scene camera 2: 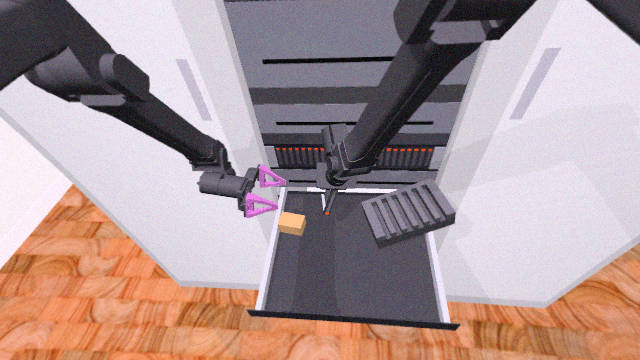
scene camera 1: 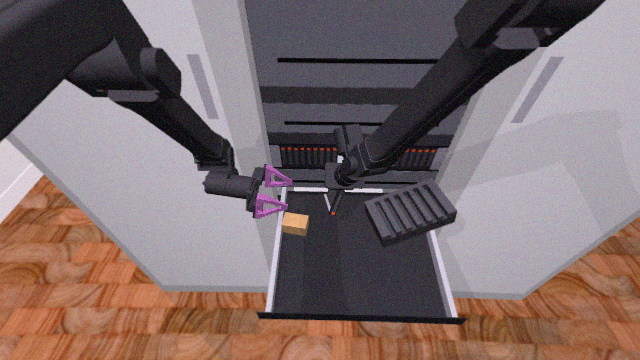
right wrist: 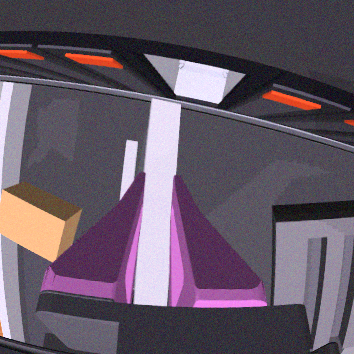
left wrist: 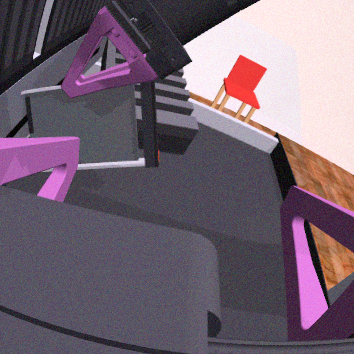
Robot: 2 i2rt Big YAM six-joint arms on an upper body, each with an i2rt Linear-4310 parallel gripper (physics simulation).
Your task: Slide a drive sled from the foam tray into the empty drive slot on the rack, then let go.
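Frame: origin at the left arm's base, x ahead, y right, z down, level; metres.
Seen in the pictures: left gripper, fingertip midpoint: (scene camera 2: pixel 282 194) (scene camera 1: pixel 290 194) (left wrist: pixel 185 174); right gripper, fingertip midpoint: (scene camera 1: pixel 336 181) (right wrist: pixel 158 182) (left wrist: pixel 67 89).
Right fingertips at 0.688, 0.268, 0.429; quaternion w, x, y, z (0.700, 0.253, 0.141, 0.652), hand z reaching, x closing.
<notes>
Pixels of each thing's top centre, then the offset from my right fingertips to it, as dx, dy, dz. "spot": a spot on its surface instead.
- drive sled, top centre: (right wrist: pixel 109 267) (left wrist: pixel 107 64) (scene camera 2: pixel 327 179) (scene camera 1: pixel 334 179) -0.029, -0.009, -0.039
- empty drive slot, surface spot: (right wrist: pixel 200 82) spot: +0.048, +0.010, -0.015
- orange block, top centre: (right wrist: pixel 26 226) (scene camera 1: pixel 295 220) (scene camera 2: pixel 291 219) -0.085, -0.118, +0.077
- pulled-out drawer, surface spot: (scene camera 2: pixel 352 320) (scene camera 1: pixel 363 318) spot: -0.340, +0.062, +0.105
My right gripper (right wrist: pixel 158 182) is shut on a drive sled (scene camera 1: pixel 336 202) (scene camera 2: pixel 330 201) (left wrist: pixel 85 125) (right wrist: pixel 159 215), a thin upright plate with a dark front and an orange mark. In the right wrist view its far end appears at the rack's front lip, a little left of the empty drive slot (right wrist: pixel 200 82); whether it touches is unclear. My left gripper (scene camera 1: pixel 289 194) (scene camera 2: pixel 281 194) is open and empty near the drawer's left wall. The grey foam tray (scene camera 1: pixel 420 229) (scene camera 2: pixel 417 231) (left wrist: pixel 170 125) (right wrist: pixel 290 260) lies tilted at the right, with several grooves.
Drives with orange latches (scene camera 1: pixel 307 157) (scene camera 2: pixel 300 157) fill the row on both sides of the slot. An orange block (scene camera 1: pixel 295 223) (scene camera 2: pixel 291 223) (right wrist: pixel 35 225) lies by the left wall of the pulled-out drawer (scene camera 1: pixel 362 318) (scene camera 2: pixel 352 320). A red chair (left wrist: pixel 245 75) stands beyond.
</notes>
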